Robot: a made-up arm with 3 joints.
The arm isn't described. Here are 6 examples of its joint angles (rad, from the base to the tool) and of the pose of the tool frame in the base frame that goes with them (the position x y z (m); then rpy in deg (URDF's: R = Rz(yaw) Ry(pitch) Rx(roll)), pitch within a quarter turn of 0, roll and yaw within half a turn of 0).
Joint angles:
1: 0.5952 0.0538 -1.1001
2: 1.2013 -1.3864 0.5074
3: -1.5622 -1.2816 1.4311
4: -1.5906 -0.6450 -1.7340
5: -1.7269 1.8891 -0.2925
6: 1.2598 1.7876 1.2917
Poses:
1: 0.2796 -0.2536 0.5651 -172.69 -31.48 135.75
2: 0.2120 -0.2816 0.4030 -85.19 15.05 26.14
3: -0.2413 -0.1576 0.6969 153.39 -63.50 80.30
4: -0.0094 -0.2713 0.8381 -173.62 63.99 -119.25
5: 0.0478 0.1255 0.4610 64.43 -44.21 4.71
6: -0.0614 0.1001 0.1766 74.59 37.85 13.06
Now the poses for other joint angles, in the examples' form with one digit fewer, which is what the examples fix.
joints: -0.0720 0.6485 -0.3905
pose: -0.003 -0.042 0.672 149.0 26.4 90.7
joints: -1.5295 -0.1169 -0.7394
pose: -0.145 -0.264 0.590 84.6 36.4 114.0
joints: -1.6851 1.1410 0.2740
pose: -0.008 0.121 0.451 38.3 -49.4 63.9
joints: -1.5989 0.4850 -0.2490
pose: -0.172 -0.069 0.447 61.9 -1.3 77.6
